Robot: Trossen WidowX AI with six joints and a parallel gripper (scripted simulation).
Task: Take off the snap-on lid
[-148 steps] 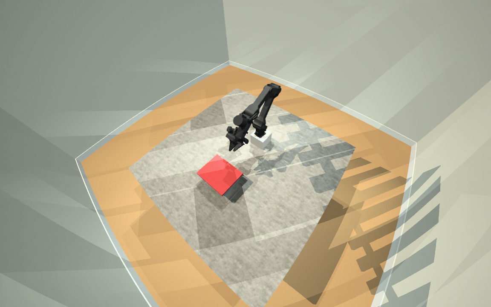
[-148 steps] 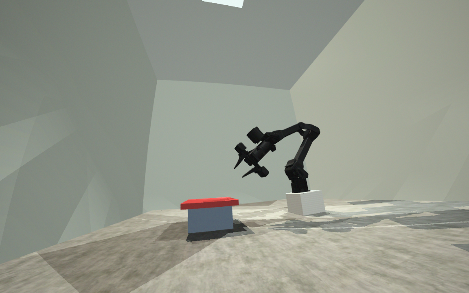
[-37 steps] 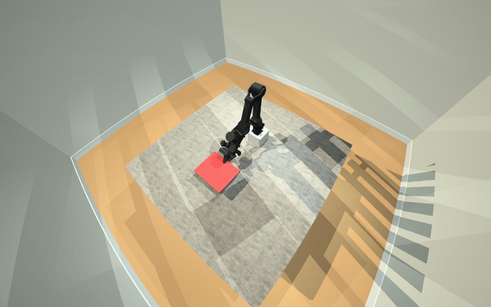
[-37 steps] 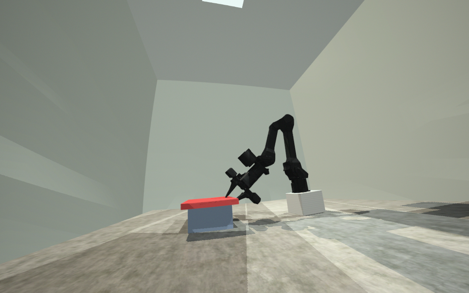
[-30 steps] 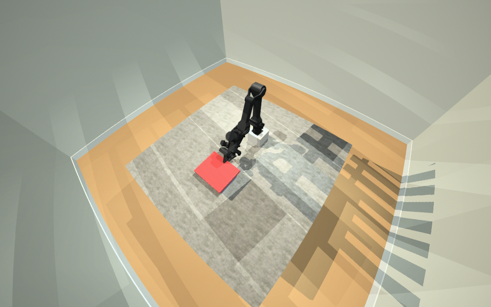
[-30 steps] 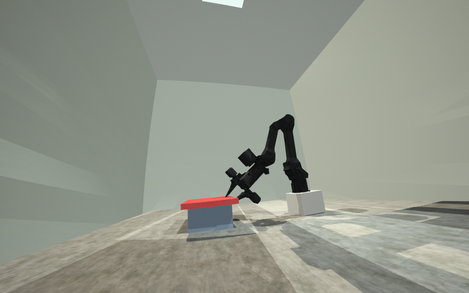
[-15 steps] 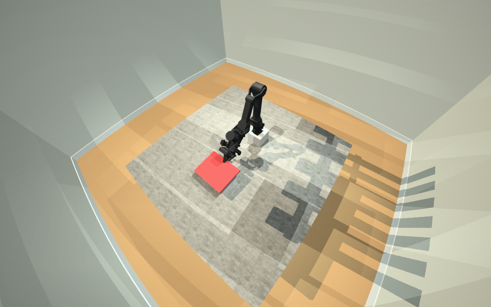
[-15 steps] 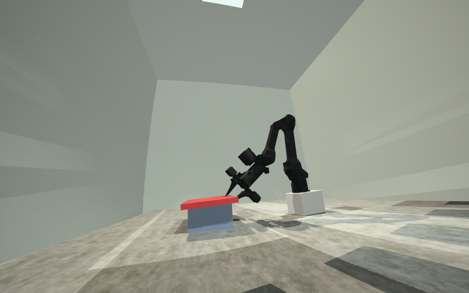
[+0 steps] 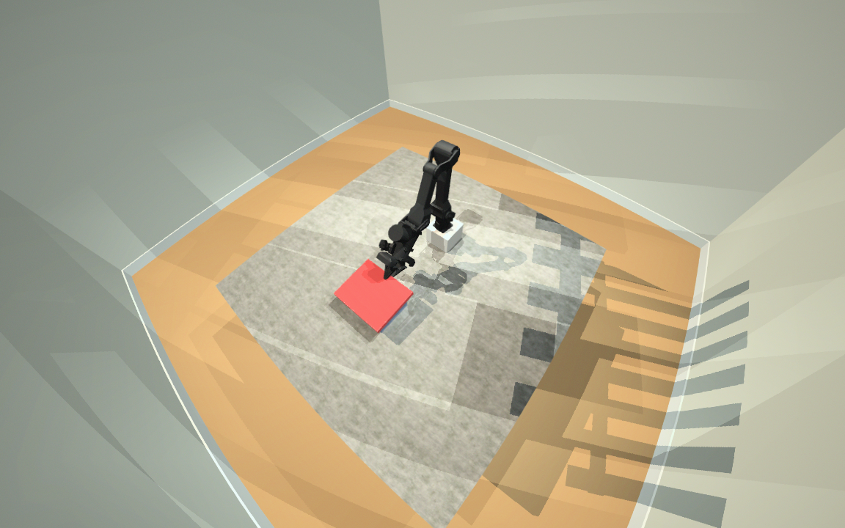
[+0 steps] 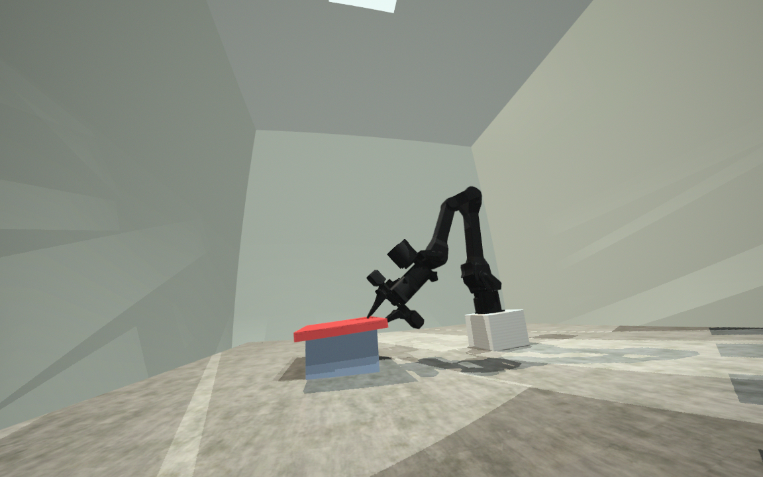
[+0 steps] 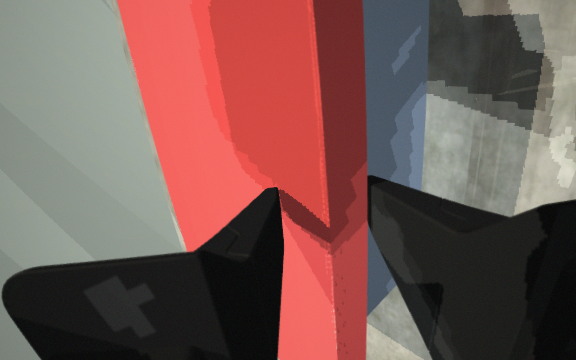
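Now: gripper tip 80 mm short of the red lid and 10 mm to the right of it. From my gripper tip the other things lie so: blue-grey storage box (80 mm ahead, 10 mm to the left, 50 mm below).
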